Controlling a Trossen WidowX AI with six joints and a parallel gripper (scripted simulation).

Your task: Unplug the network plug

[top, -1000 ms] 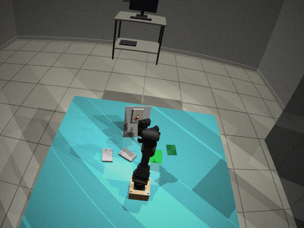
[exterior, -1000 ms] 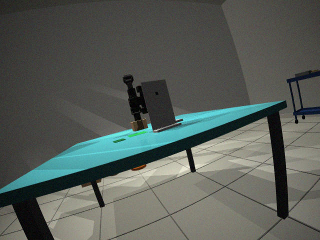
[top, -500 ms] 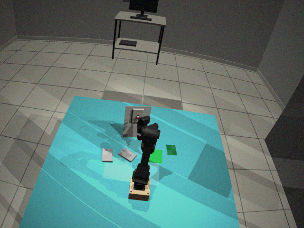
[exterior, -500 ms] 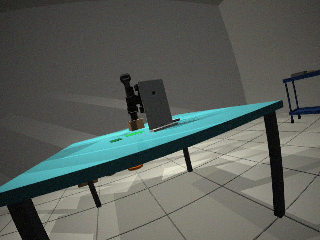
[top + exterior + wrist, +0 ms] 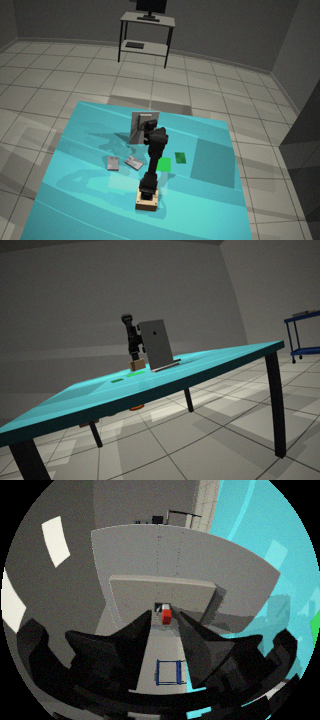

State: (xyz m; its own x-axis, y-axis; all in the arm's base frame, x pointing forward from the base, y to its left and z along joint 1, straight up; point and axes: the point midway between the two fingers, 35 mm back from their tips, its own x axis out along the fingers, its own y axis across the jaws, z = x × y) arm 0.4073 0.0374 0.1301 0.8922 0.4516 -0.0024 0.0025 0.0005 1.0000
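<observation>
My gripper tip is now 210 mm above the bright green marked square, 140 mm to the left of it and 140 mm past it. From my gripper tip the other things lie so: grey upright panel: 80 mm below, 30 mm ahead.
</observation>
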